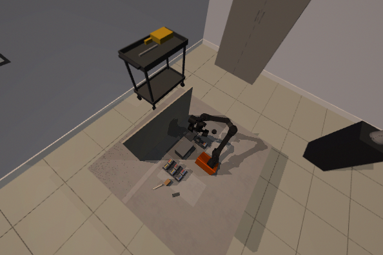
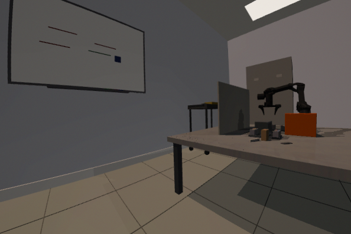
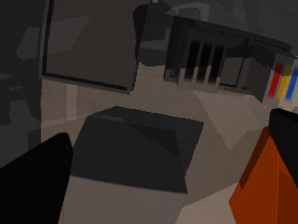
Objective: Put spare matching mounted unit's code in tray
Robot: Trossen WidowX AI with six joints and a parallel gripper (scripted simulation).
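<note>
My gripper tip is now 11 cm above the dark spare block, 3 cm past it and 1 cm to the left of it. Round my gripper tip: dark shallow tray (15 cm below, 7 cm ahead, 2 cm to the right); then tall dark panel (25 cm ahead, 17 cm to the left, 8 cm above); then grey mounted unit (17 cm to the left, 10 cm below, 1 cm ahead).
</note>
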